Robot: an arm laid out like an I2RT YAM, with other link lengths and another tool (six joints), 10 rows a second.
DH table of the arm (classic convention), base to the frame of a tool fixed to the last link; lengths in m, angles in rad. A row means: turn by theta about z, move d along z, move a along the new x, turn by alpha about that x. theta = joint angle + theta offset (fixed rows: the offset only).
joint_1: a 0.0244, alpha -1.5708, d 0.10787, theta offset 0
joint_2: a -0.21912, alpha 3.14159, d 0, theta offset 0
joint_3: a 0.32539, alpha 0, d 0, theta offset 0.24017
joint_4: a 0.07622, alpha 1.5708, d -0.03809, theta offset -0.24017
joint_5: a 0, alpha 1.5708, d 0.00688, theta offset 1.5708
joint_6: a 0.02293, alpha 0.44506, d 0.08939, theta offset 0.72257
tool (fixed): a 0, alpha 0, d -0.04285, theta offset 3.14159
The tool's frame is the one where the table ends.
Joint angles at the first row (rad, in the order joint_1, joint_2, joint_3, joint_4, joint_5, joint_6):
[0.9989 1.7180 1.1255 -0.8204 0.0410 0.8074]
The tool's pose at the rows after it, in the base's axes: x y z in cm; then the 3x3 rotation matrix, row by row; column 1 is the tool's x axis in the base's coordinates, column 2 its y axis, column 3 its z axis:
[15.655, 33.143, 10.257], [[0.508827, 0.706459, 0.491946], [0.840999, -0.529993, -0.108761], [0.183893, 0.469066, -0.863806]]
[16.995, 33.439, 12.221], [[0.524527, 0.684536, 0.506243], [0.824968, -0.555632, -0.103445], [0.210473, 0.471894, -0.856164]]
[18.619, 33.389, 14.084], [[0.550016, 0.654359, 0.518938], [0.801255, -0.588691, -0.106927], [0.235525, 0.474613, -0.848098]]
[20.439, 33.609, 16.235], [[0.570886, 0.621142, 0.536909], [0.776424, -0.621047, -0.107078], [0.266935, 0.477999, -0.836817]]
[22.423, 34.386, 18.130], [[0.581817, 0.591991, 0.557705], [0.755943, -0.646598, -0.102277], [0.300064, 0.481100, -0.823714]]
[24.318, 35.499, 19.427], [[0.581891, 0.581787, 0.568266], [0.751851, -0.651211, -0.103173], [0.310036, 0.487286, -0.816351]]
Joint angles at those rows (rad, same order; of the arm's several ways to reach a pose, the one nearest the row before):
[0.9836 1.7180 1.1946 -0.8604 0.0444 0.8059]
[0.9588 1.7180 1.2575 -0.8959 0.0490 0.8036]
[0.9238 1.7191 1.3174 -0.9287 0.0544 0.8040]
[0.8909 1.7378 1.4048 -0.9646 0.0616 0.8040]
[0.8661 1.7912 1.5230 -0.9943 0.0689 0.8017]
[0.8505 1.8793 1.6665 -1.0378 0.0738 0.7895]

